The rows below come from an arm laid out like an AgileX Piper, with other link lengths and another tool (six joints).
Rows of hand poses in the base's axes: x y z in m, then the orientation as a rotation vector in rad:
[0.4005 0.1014 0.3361 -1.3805 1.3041 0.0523]
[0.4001 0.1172 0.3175 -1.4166 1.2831 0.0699]
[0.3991 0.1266 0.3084 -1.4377 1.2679 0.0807]
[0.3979 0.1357 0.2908 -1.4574 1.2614 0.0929]
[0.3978 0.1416 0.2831 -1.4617 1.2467 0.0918]
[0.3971 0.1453 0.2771 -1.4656 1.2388 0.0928]
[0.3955 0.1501 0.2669 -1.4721 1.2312 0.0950]
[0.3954 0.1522 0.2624 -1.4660 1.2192 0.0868]
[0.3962 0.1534 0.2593 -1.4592 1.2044 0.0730]
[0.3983 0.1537 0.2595 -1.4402 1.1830 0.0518]
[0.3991 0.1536 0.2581 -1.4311 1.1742 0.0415]
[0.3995 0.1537 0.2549 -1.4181 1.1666 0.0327]
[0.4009 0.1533 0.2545 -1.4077 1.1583 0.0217]
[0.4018 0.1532 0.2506 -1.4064 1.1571 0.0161]
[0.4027 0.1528 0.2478 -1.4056 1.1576 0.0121]
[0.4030 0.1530 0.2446 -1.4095 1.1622 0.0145]
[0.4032 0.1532 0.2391 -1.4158 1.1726 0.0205]
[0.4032 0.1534 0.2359 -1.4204 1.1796 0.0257]
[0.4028 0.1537 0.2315 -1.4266 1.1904 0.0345]
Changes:
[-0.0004 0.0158 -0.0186 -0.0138 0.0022 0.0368]
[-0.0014 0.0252 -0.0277 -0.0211 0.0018 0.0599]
[-0.0026 0.0343 -0.0453 -0.0290 0.0082 0.0786]
[-0.0027 0.0402 -0.0530 -0.0290 -0.0020 0.0876]
[-0.0034 0.0439 -0.0590 -0.0296 -0.0062 0.0939]
[-0.0050 0.0487 -0.0692 -0.0317 -0.0089 0.1019]
[-0.0051 0.0508 -0.0737 -0.0277 -0.0234 0.1010]
[-0.0043 0.0520 -0.0768 -0.0251 -0.0429 0.0985]
[-0.0022 0.0523 -0.0766 -0.0150 -0.0742 0.0897]
[-0.0014 0.0522 -0.0780 -0.0107 -0.0882 0.0846]
[-0.0010 0.0523 -0.0812 -0.0029 -0.1016 0.0778]
[0.0004 0.0519 -0.0816 0.0019 -0.1159 0.0715]
[0.0013 0.0518 -0.0855 0.0005 -0.1200 0.0686]
[0.0022 0.0514 -0.0883 -0.0009 -0.1219 0.0660]
[0.0025 0.0516 -0.0915 -0.0039 -0.1163 0.0667]
[0.0027 0.0518 -0.0970 -0.0084 -0.1041 0.0675]
[0.0027 0.0520 -0.1002 -0.0112 -0.0952 0.0688]
[0.0023 0.0523 -0.1046 -0.0145 -0.0812 0.0707]

